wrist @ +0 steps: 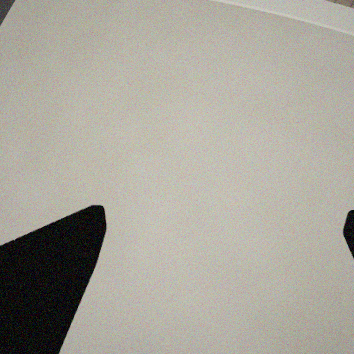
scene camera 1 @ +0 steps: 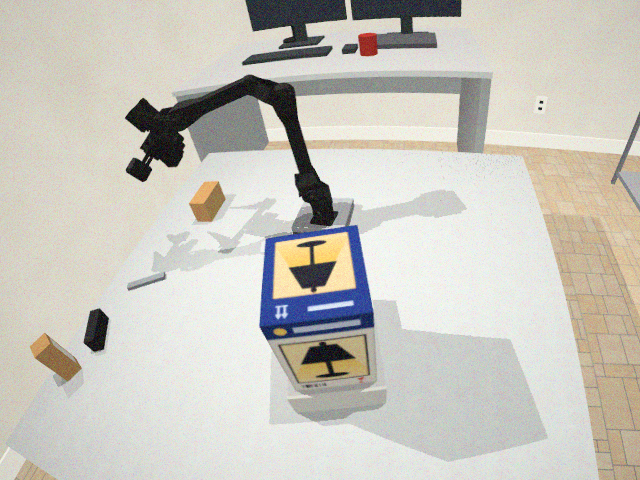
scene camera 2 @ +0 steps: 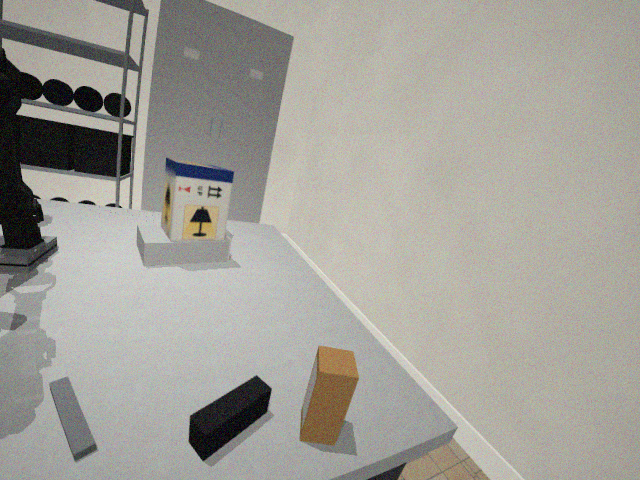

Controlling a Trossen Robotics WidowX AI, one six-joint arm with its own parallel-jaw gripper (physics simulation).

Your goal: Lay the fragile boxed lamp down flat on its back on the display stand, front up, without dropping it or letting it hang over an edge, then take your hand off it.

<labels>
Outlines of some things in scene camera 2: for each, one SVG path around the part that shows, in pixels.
A black block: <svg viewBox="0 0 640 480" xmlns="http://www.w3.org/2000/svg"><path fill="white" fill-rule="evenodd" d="M257 375L190 415L189 443L202 461L206 460L267 413L272 388Z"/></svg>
A grey bar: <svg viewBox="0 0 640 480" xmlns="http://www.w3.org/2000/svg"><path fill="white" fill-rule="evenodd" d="M67 376L50 382L49 386L74 461L77 461L94 452L97 448Z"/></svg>
</labels>
